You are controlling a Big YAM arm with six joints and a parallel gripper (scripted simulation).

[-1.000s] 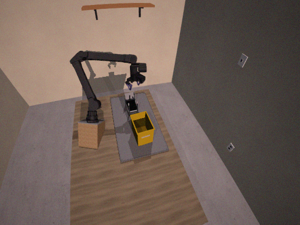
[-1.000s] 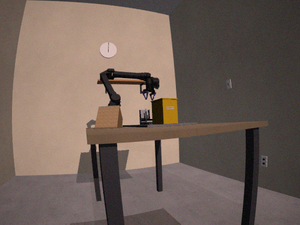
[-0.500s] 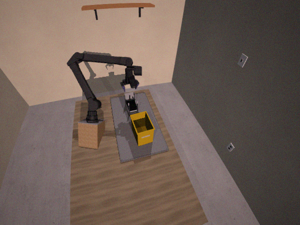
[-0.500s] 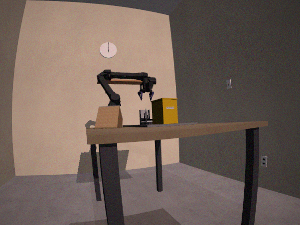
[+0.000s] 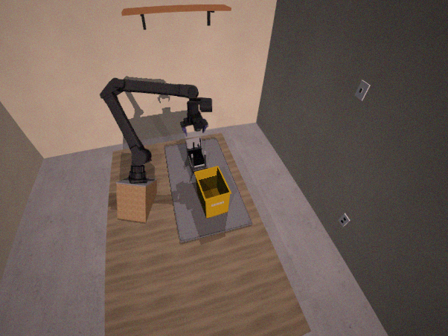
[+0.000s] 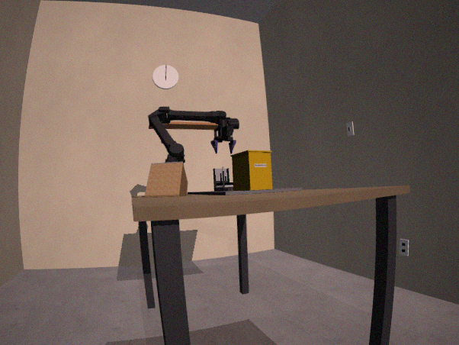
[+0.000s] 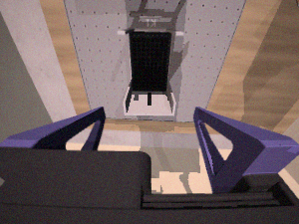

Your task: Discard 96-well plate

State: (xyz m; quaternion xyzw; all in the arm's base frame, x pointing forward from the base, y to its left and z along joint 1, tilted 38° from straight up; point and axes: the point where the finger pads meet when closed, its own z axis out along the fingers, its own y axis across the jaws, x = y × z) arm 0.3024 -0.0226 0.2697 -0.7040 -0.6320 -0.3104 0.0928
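The black 96-well plate is 190 mm below my hand. The rest, counted from my hand: yellow plastics bin W1: 320 mm to the right, 140 mm below.
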